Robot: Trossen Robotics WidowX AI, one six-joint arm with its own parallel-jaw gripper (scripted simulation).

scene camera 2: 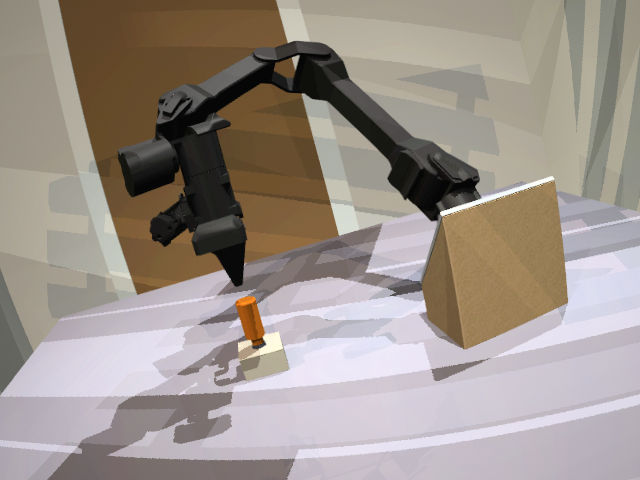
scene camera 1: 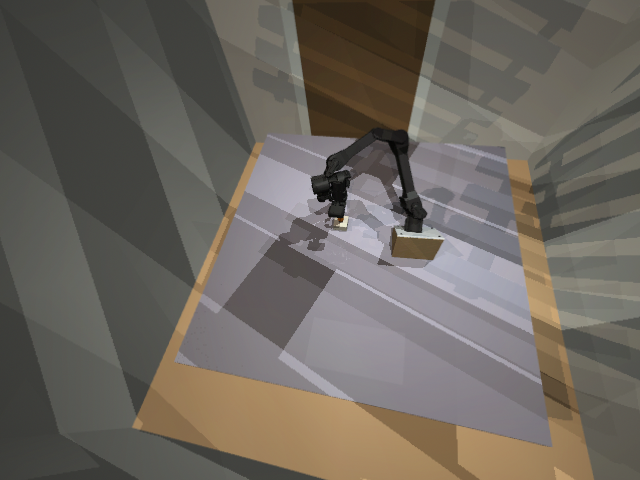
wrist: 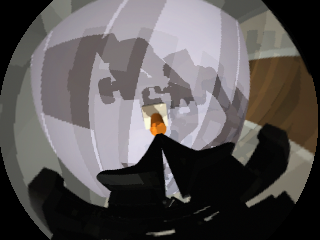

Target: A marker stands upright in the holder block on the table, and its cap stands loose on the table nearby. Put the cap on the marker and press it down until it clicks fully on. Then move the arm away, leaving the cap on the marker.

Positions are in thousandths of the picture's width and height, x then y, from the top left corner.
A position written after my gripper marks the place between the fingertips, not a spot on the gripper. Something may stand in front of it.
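There is my gripper (scene camera 2: 374,595), (wrist: 498,569), which the wrist view shows too; it is shut and holds nothing. I can see an orange cap (scene camera 2: 387,643). A pale holder block (scene camera 2: 429,755) is there for me to see as well.
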